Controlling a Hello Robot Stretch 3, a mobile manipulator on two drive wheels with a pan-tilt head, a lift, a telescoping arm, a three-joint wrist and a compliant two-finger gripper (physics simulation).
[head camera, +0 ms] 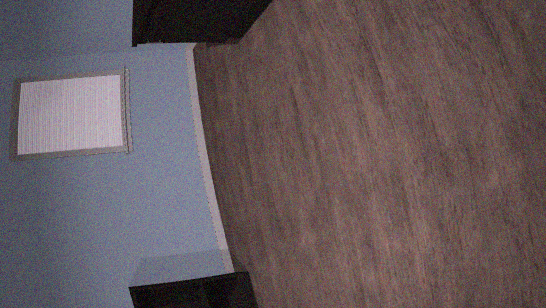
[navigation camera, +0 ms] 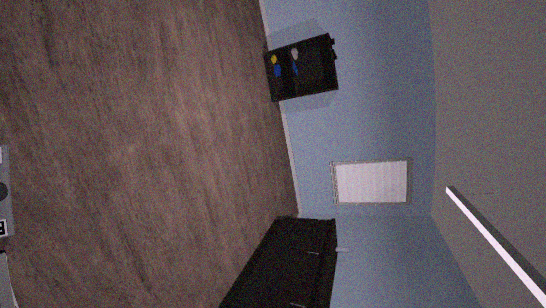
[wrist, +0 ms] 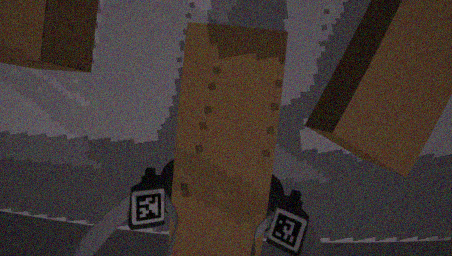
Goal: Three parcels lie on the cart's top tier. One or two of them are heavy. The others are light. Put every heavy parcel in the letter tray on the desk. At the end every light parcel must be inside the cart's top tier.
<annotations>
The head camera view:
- window: 65, 115
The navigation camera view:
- dark shelf unit: 316, 67
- window: 389, 181
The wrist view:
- my gripper: 222, 185
</annotations>
